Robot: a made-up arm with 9 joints. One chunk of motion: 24 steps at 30 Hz.
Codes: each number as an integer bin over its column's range. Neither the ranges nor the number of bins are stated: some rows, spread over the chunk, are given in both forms.
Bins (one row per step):
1: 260 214 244 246 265 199
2: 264 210 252 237 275 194
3: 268 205 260 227 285 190
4: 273 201 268 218 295 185
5: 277 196 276 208 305 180
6: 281 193 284 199 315 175
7: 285 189 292 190 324 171
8: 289 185 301 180 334 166
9: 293 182 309 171 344 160
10: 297 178 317 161 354 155
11: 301 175 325 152 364 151
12: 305 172 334 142 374 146
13: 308 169 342 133 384 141
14: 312 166 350 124 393 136
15: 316 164 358 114 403 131
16: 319 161 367 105 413 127
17: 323 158 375 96 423 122
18: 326 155 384 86 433 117
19: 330 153 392 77 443 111
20: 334 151 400 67 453 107
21: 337 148 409 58 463 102
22: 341 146 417 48 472 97
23: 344 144 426 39 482 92
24: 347 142 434 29 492 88
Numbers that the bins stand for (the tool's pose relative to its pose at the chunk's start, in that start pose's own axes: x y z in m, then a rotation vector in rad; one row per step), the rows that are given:
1: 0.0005 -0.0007 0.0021 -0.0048 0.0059 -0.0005
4: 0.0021 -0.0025 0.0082 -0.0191 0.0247 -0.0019
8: 0.0039 -0.0047 0.0166 -0.0384 0.0492 -0.0038
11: 0.0053 -0.0060 0.0227 -0.0527 0.0679 -0.0052
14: 0.0066 -0.0073 0.0290 -0.0669 0.0861 -0.0067
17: 0.0079 -0.0084 0.0354 -0.0812 0.1049 -0.0081
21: 0.0096 -0.0097 0.0441 -0.1005 0.1299 -0.0100
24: 0.0107 -0.0105 0.0504 -0.1152 0.1481 -0.0114
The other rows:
2: 0.0010 -0.0012 0.0041 -0.0094 0.0122 -0.0010
3: 0.0015 -0.0019 0.0061 -0.0145 0.0185 -0.0014
5: 0.0025 -0.0032 0.0102 -0.0242 0.0310 -0.0024
6: 0.0030 -0.0036 0.0123 -0.0287 0.0373 -0.0029
7: 0.0035 -0.0041 0.0143 -0.0333 0.0429 -0.0033
9: 0.0044 -0.0051 0.0186 -0.0430 0.0554 -0.0043
10: 0.0049 -0.0056 0.0206 -0.0481 0.0617 -0.0048
12: 0.0058 -0.0064 0.0250 -0.0577 0.0742 -0.0057
13: 0.0062 -0.0068 0.0270 -0.0623 0.0805 -0.0062
15: 0.0071 -0.0075 0.0311 -0.0720 0.0924 -0.0072
16: 0.0075 -0.0079 0.0334 -0.0766 0.0986 -0.0076
18: 0.0083 -0.0088 0.0377 -0.0862 0.1112 -0.0086
19: 0.0087 -0.0090 0.0397 -0.0908 0.1174 -0.0091
20: 0.0092 -0.0093 0.0418 -0.0959 0.1237 -0.0095
22: 0.0100 -0.0100 0.0461 -0.1056 0.1356 -0.0105
23: 0.0104 -0.0103 0.0484 -0.1102 0.1418 -0.0110

